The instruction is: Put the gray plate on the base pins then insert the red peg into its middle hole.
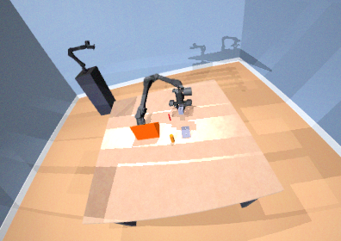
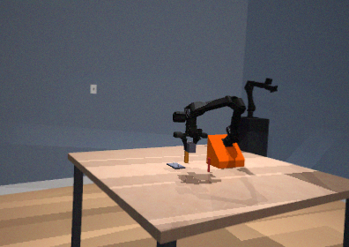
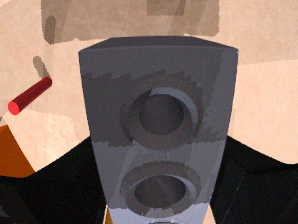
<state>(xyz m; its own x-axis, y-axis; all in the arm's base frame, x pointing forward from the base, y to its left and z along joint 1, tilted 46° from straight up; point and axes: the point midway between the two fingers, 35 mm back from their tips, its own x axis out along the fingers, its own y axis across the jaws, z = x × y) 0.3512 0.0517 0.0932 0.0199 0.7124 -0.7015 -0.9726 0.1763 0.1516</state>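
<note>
My gripper tip is now 140 mm to the left of the base and 120 mm above it. From my gripper tip the other things lie so: red peg 120 mm behind, 20 mm to the left, 90 mm below; then orange-yellow object 120 mm behind, 210 mm to the right, 90 mm below; then gray plate 30 mm above.
</note>
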